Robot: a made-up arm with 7 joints. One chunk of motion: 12 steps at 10 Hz.
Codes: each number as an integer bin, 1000 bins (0 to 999) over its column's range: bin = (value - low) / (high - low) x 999, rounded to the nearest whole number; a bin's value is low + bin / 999 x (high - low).
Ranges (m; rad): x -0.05..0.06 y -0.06..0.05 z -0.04..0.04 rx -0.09..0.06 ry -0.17..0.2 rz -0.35..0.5
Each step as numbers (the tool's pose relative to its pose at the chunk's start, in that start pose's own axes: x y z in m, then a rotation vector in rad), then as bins.
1 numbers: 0.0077 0.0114 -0.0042 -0.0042 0.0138 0.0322
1 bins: 524 648 447 571 496 449
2 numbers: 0.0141 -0.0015 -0.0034 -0.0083 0.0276 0.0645
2 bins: 582 531 457 544 534 487
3 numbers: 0.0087 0.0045 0.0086 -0.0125 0.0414 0.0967
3 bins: 533 586 607 516 571 525
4 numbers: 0.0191 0.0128 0.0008 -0.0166 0.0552 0.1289
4 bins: 628 661 509 489 608 563
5 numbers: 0.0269 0.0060 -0.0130 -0.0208 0.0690 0.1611
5 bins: 698 599 337 461 645 601
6 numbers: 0.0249 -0.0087 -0.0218 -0.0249 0.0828 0.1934
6 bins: 680 466 227 434 683 639
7 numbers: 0.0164 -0.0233 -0.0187 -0.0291 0.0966 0.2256
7 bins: 603 333 266 406 720 676
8 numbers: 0.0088 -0.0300 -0.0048 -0.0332 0.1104 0.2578
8 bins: 534 272 440 378 757 714
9 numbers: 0.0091 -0.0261 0.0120 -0.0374 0.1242 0.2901
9 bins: 537 308 649 350 794 752
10 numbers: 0.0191 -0.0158 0.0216 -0.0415 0.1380 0.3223
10 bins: 628 401 769 323 832 790
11 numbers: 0.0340 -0.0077 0.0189 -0.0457 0.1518 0.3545
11 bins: 763 475 736 295 869 828
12 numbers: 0.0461 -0.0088 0.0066 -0.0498 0.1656 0.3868
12 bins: 873 465 582 268 906 866
